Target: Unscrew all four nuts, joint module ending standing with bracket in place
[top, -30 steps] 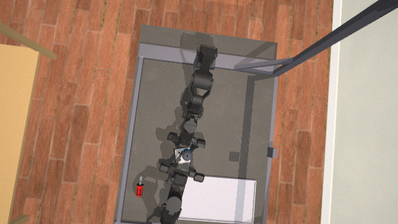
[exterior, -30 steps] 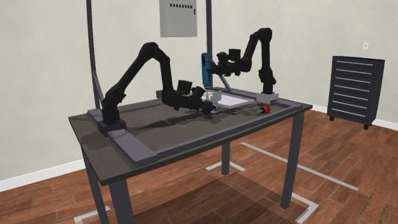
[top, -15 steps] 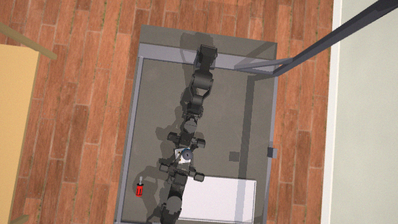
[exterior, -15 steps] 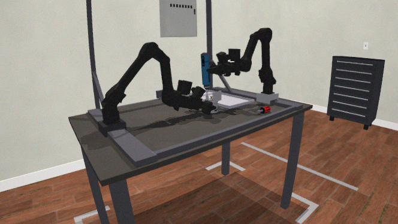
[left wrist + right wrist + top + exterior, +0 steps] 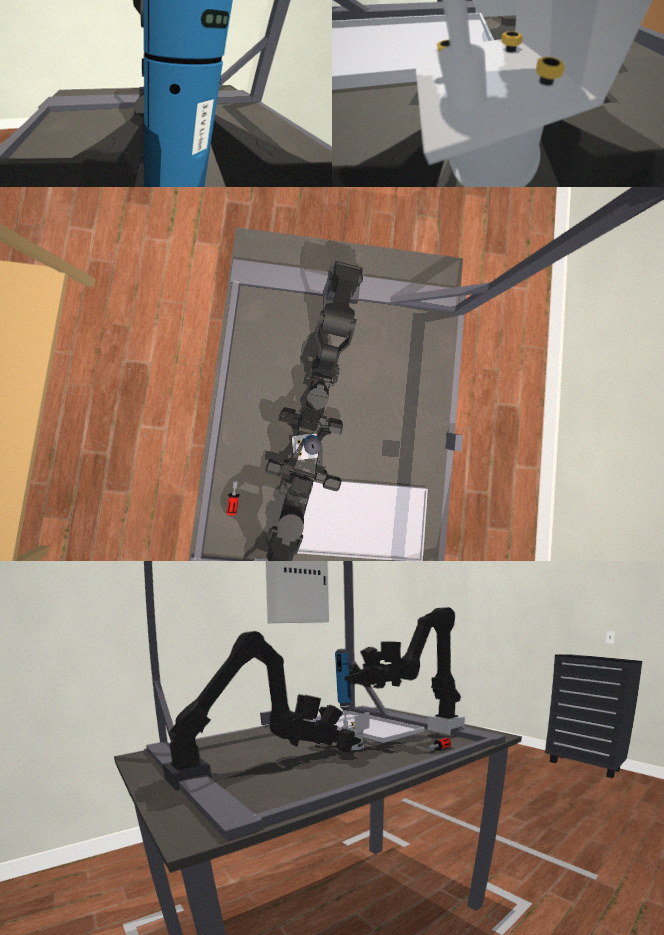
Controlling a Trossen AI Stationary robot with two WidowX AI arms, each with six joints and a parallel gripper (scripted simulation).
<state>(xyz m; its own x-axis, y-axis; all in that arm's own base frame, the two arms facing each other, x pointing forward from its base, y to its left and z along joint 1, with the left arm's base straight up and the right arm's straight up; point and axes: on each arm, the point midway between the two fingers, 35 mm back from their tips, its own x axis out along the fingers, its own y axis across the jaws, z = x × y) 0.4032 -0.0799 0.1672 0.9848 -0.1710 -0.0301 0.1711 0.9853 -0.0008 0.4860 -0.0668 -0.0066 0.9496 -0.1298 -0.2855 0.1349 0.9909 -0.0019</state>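
My right hand is 30 mm to the right of the joint module. Round my right hand: grey socket 10 mm behind, 10 mm to the left, 50 mm above; red-handled tool 170 mm ahead, 240 mm to the left, 20 mm below; white bracket 30 mm to the left, 40 mm above.
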